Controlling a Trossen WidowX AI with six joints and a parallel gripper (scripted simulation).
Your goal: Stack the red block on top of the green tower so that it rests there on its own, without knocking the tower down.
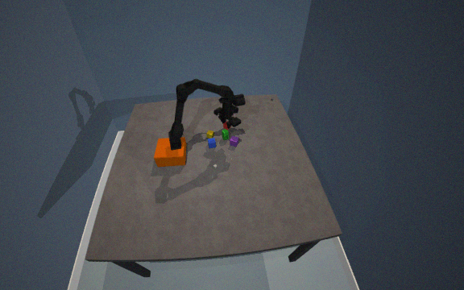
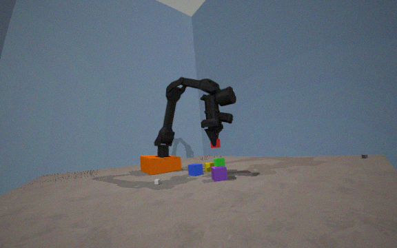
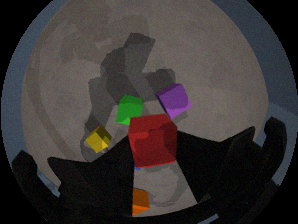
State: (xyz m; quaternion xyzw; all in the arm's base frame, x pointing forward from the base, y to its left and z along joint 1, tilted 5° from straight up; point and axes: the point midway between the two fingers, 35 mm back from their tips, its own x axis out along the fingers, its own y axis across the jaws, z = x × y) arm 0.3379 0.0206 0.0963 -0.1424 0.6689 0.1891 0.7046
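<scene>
The purple block is 10 cm below my gripper tip, 4 cm to the right of it and 4 cm ahead of it. The rest, counted from my gripper tip: red block 1 cm above; yellow block 10 cm below, 10 cm behind, 7 cm to the left; blue block 11 cm behind, 10 cm below, 2 cm to the right.
</scene>
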